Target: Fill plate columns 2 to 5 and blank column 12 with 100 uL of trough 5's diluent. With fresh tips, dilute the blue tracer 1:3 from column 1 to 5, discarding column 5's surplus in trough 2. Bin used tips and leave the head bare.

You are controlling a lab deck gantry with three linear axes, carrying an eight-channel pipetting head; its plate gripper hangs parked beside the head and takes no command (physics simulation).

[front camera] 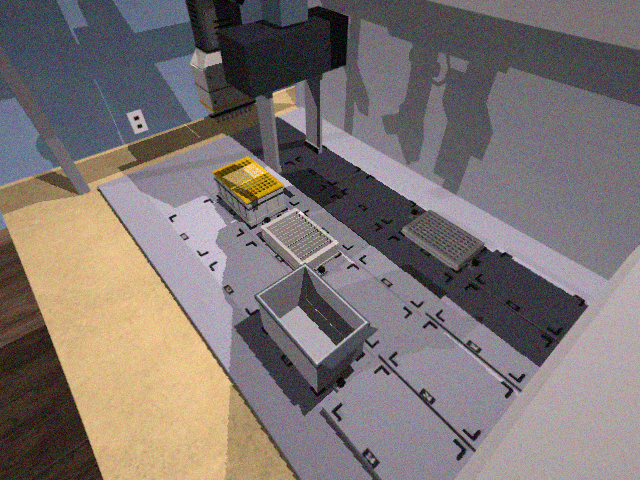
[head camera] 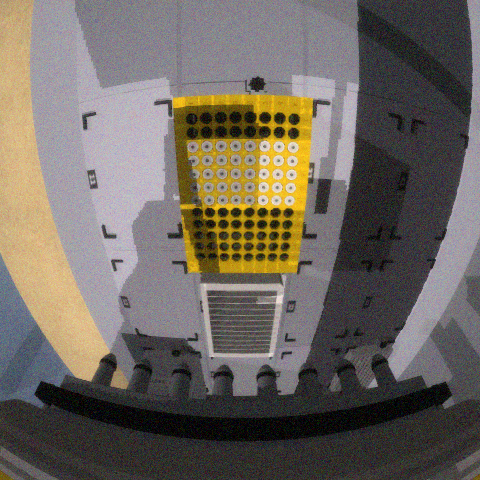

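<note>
The pipetting head (front camera: 219,85) is raised at the back left, high above and behind the tip rack. Its nozzles (front camera: 235,112) (head camera: 223,381) look bare. The yellow tip rack (front camera: 248,179) (head camera: 242,102) has a middle block of white tips, with empty holes at both ends. The multi-trough reservoir (front camera: 281,243) (head camera: 206,320) lies beside the rack; its liquids cannot be made out. The plate (front camera: 443,238) (head camera: 361,361) is in shadow at the right; its well colours do not show. My plate gripper (front camera: 294,157) hangs beside the head, its two fingers wide apart and empty.
An open grey waste bin (front camera: 289,348) stands in front of the reservoir. The grey deck (front camera: 413,356) carries black corner marks. A slanted post (front camera: 49,134) stands at the left edge, and a pale wall (front camera: 584,372) closes the right front.
</note>
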